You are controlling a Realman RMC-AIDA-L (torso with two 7-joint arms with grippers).
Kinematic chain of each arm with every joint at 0, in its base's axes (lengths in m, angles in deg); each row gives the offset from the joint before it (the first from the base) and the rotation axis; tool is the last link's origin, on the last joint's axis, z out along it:
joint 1: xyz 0 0 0.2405 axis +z
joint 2: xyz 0 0 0 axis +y
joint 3: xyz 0 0 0.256 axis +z
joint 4: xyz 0 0 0 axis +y
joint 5: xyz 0 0 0.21 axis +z
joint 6: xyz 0 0 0 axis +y
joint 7: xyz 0 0 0.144 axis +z
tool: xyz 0 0 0
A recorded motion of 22 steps. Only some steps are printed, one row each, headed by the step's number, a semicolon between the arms.
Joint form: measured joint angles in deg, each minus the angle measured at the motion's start. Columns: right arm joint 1, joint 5, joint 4, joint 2, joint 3, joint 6, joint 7; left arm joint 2, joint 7, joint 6, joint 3, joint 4, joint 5, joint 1.
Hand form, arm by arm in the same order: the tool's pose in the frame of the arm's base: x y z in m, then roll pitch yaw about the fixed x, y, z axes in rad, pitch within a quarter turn. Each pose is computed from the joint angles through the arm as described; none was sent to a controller.
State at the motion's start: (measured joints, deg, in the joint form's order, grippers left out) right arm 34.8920 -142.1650 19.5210 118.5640 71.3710 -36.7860 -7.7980; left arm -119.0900 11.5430 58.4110 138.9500 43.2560 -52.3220 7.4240
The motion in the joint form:
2: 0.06 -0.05 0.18 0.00 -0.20 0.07 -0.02; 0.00 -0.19 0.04 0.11 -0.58 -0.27 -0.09
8: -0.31 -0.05 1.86 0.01 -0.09 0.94 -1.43; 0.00 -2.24 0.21 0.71 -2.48 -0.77 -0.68
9: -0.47 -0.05 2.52 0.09 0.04 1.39 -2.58; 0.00 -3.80 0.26 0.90 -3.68 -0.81 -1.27
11: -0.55 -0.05 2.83 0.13 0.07 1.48 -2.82; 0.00 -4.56 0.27 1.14 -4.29 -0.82 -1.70
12: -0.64 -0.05 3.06 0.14 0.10 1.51 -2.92; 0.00 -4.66 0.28 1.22 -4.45 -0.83 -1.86
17: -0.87 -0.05 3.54 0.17 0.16 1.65 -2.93; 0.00 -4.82 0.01 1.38 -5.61 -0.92 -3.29
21: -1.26 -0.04 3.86 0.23 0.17 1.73 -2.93; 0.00 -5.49 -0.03 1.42 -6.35 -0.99 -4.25
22: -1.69 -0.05 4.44 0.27 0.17 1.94 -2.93; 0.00 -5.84 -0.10 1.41 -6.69 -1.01 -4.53
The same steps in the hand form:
2: 0.2819 0.4185 -0.0228 -1.7940 0.5983 -0.1460; -0.3304 0.1957 -0.0694 -1.7488 -0.8702 0.2396
8: 0.2771 0.4196 -0.0239 -1.7970 0.5881 -0.1371; -0.3364 0.1934 -0.0710 -1.7735 -0.8826 0.2720
9: 0.2753 0.4198 -0.0249 -1.7981 0.5755 -0.1337; -0.3395 0.1936 -0.0716 -1.7895 -0.8924 0.2881
11: 0.2742 0.4198 -0.0252 -1.7981 0.5748 -0.1312; -0.3403 0.1943 -0.0724 -1.8014 -0.8961 0.2957
12: 0.2736 0.4198 -0.0252 -1.7974 0.5756 -0.1293; -0.3403 0.1947 -0.0727 -1.8042 -0.8954 0.2962
17: 0.2728 0.4195 -0.0254 -1.7976 0.5804 -0.1287; -0.3408 0.2000 -0.0736 -1.8186 -0.8807 0.2965
21: 0.2738 0.4180 -0.0259 -1.7985 0.5841 -0.1325; -0.3409 0.2039 -0.0736 -1.8258 -0.8817 0.2954
22: 0.2740 0.4168 -0.0264 -1.8004 0.5891 -0.1351; -0.3416 0.2048 -0.0736 -1.8298 -0.8827 0.2989

